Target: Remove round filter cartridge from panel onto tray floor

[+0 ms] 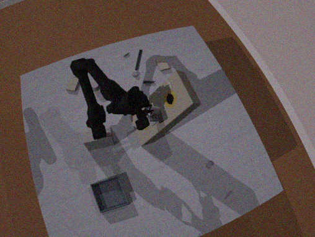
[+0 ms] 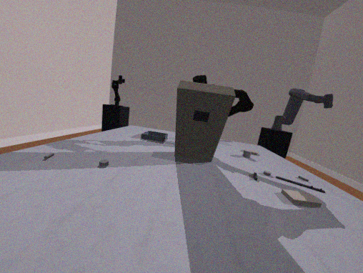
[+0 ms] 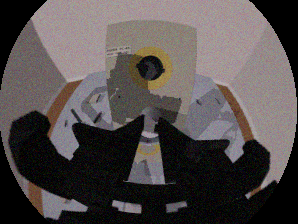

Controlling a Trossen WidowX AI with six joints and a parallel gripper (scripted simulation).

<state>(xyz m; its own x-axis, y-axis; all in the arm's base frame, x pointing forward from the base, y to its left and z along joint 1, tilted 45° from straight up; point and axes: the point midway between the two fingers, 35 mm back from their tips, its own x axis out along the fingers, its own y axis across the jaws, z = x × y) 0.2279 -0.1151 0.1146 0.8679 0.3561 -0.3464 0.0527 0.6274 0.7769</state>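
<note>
My gripper tip is now 1 cm short of the round filter cartridge and 3 cm above it. Round my gripper tip: tan service panel: 5 cm ahead, 5 cm below; dark square tray: 32 cm behind, 28 cm to the right, 20 cm below.
</note>
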